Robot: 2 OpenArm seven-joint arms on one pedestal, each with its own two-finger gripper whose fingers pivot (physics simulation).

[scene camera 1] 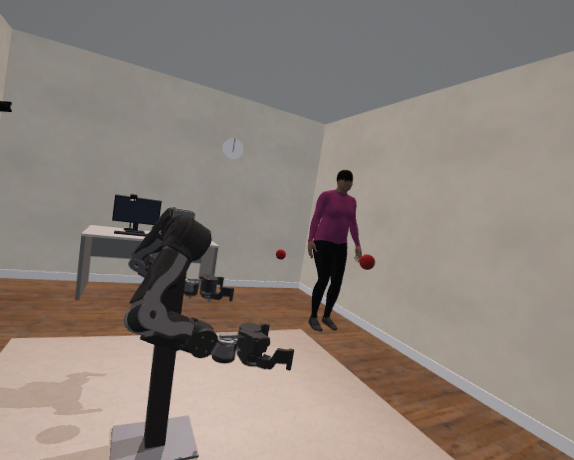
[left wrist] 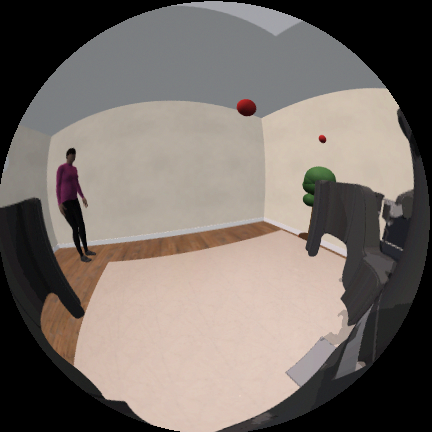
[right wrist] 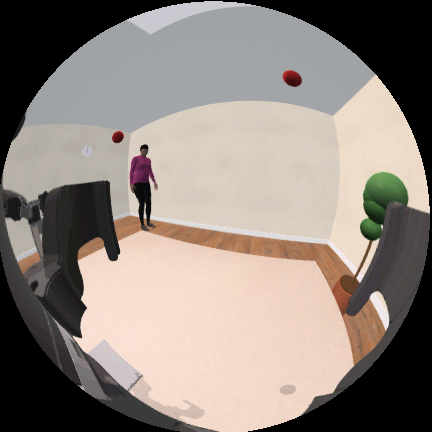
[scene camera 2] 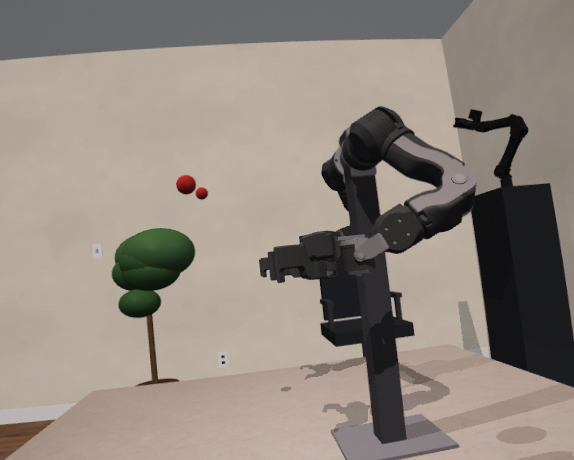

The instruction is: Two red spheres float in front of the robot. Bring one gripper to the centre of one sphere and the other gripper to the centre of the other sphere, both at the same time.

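One red sphere [scene camera 1: 281, 254] [scene camera 2: 186, 184] [left wrist: 246, 107] [right wrist: 118, 137] floats on the left arm's side. The other red sphere [scene camera 1: 367, 261] [scene camera 2: 201, 193] [left wrist: 322, 139] [right wrist: 292, 78] floats on the right arm's side. My left gripper [scene camera 1: 227, 288] [scene camera 2: 278, 265] [left wrist: 195, 284] is open and empty, lower than its side's sphere and well short of it. My right gripper [scene camera 1: 280, 344] [scene camera 2: 263, 267] [right wrist: 232, 285] is open and empty, also lower than its side's sphere and well short of it. In scene camera 2 the left gripper largely hides the right one.
A person [scene camera 1: 334, 217] [left wrist: 69, 187] [right wrist: 142, 170] stands beyond the spheres. A desk [scene camera 1: 86, 250] with a monitor [scene camera 1: 136, 210] is at the back. A potted plant [scene camera 2: 155, 255] [right wrist: 385, 195], a chair [scene camera 2: 367, 330] and a black cabinet [scene camera 2: 525, 270] also show.
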